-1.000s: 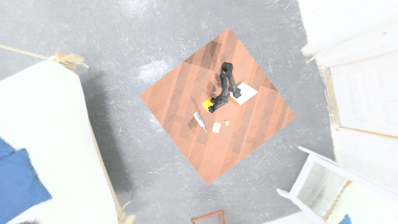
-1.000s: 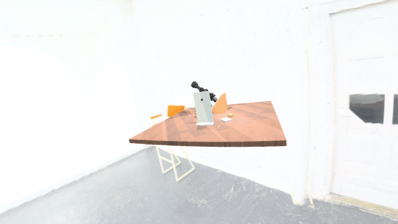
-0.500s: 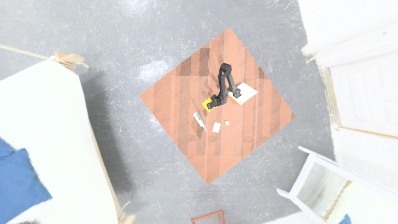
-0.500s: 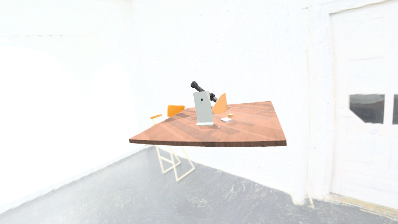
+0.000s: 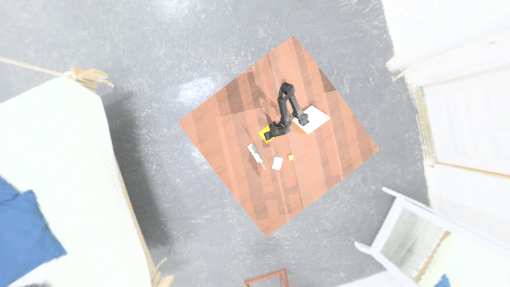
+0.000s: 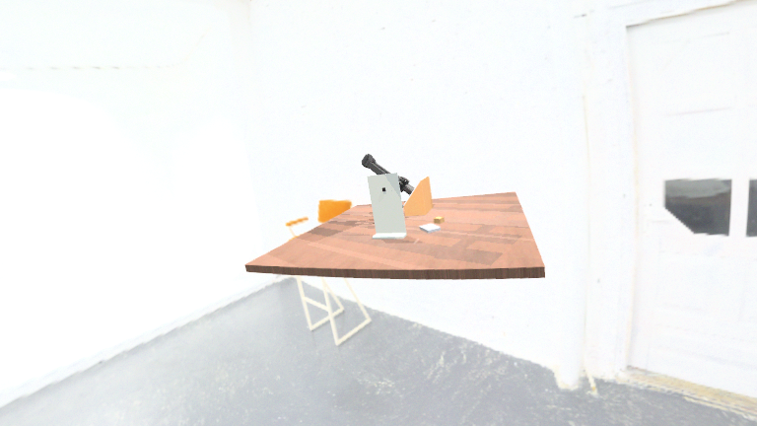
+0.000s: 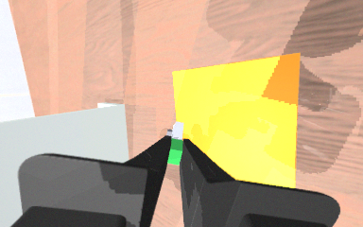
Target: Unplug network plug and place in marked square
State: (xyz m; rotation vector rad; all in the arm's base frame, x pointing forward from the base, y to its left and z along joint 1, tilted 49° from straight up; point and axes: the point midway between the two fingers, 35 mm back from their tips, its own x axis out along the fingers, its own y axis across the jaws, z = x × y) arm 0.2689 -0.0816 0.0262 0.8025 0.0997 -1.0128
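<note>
The yellow marked square is 1 cm behind my gripper tip and 7 cm below it. The rest, counted from my gripper tip: plug: right at my gripper tip; then upright grey panel: 16 cm ahead, 7 cm to the left, 7 cm above.
</note>
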